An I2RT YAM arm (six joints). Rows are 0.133 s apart.
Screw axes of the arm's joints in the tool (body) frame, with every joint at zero. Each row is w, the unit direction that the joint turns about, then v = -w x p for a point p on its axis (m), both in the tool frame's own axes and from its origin. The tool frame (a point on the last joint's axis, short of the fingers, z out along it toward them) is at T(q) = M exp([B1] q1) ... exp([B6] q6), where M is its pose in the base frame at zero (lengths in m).
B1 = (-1, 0, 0, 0, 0.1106, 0)
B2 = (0, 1, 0, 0.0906, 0, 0.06)
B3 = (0, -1, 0, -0.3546, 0, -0.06)
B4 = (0, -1, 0, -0.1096, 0, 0)
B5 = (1, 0, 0, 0, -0.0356, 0)
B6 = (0, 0, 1, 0, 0, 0)
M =
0 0 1 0.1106
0 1 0 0
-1 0 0 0.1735
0 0 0 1
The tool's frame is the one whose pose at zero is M.
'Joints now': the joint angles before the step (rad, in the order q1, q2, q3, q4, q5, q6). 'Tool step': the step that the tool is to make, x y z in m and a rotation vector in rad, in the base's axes. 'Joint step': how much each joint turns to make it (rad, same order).
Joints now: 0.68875, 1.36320, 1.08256, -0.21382, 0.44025, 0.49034
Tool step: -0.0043, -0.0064, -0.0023, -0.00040, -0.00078, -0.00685
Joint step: -0.00727, -0.02826, -0.03116, 0.00368, 0.00001, -0.00100
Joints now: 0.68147, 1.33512, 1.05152, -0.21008, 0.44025, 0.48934
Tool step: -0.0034, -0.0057, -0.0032, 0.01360, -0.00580, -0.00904
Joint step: -0.00792, -0.02543, -0.03521, 0.01969, -0.00228, 0.00737
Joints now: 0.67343, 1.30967, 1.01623, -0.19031, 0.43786, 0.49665
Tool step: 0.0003, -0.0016, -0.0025, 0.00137, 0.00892, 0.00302
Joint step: -0.00605, -0.00148, -0.00813, -0.00023, -0.01111, 0.00176
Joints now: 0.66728, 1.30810, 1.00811, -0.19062, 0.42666, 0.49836
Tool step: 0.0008, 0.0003, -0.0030, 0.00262, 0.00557, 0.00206
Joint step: -0.00150, 0.00455, -0.00688, 0.00724, -0.00574, 0.00347
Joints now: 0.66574, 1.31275, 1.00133, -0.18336, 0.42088, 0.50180
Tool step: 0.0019, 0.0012, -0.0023, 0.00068, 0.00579, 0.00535
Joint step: -0.00164, 0.01003, 0.00006, 0.00571, -0.00811, 0.00030
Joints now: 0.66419, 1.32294, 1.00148, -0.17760, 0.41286, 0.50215
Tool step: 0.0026, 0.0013, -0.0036, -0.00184, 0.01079, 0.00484
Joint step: -0.00291, 0.01404, 0.00015, 0.00390, -0.00929, 0.00087
